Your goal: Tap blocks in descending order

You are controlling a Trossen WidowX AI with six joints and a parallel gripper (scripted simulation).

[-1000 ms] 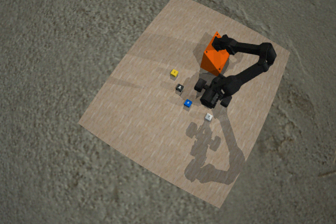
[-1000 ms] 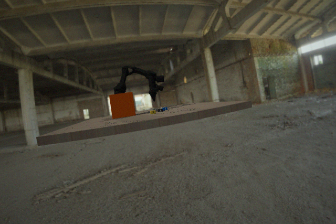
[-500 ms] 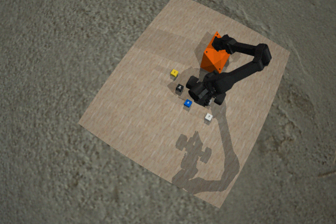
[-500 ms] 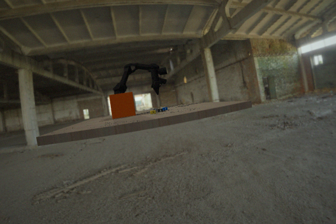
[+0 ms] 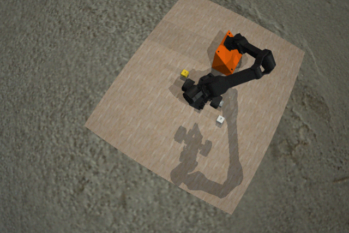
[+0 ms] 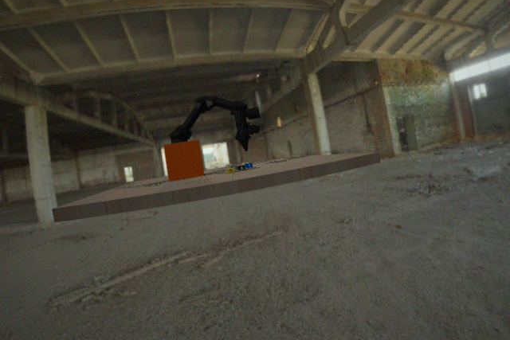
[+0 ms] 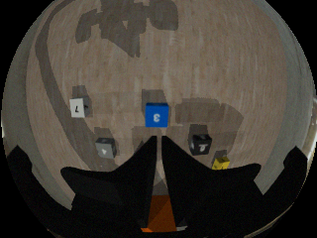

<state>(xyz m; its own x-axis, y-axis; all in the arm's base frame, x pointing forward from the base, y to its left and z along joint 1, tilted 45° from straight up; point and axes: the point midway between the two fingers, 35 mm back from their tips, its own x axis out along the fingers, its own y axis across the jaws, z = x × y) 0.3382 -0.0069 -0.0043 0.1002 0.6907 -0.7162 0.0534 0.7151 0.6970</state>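
My gripper tip is now 70 mm above the blue block. The rest, counted from my gripper tip: black block (80 mm to the right, 70 mm below, 60 mm behind); then white block (130 mm to the left, 70 mm below, 20 mm ahead); then grey block (90 mm to the left, 70 mm below, 60 mm behind).
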